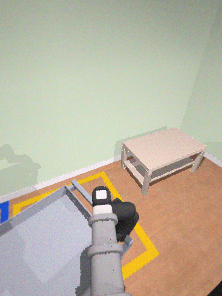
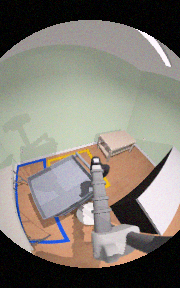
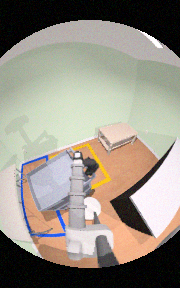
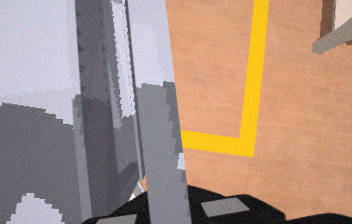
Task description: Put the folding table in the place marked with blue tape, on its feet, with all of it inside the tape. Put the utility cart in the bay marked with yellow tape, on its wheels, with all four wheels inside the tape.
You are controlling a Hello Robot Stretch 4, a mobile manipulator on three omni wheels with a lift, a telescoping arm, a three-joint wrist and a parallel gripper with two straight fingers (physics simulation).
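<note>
The grey utility cart is upright, its tray hiding parts of both tape outlines; its wheels are hidden. My gripper is shut on the cart's handle bar, at its right end. The yellow tape shows beyond and to the right of the handle. The blue tape lies at the left, partly under the cart. The folding table shows at the far left, its thin legs over the blue area; how it rests is unclear.
A beige low table stands right of the yellow bay near the back wall. A black cabinet with a white top is at the right. A white round object is beside my arm.
</note>
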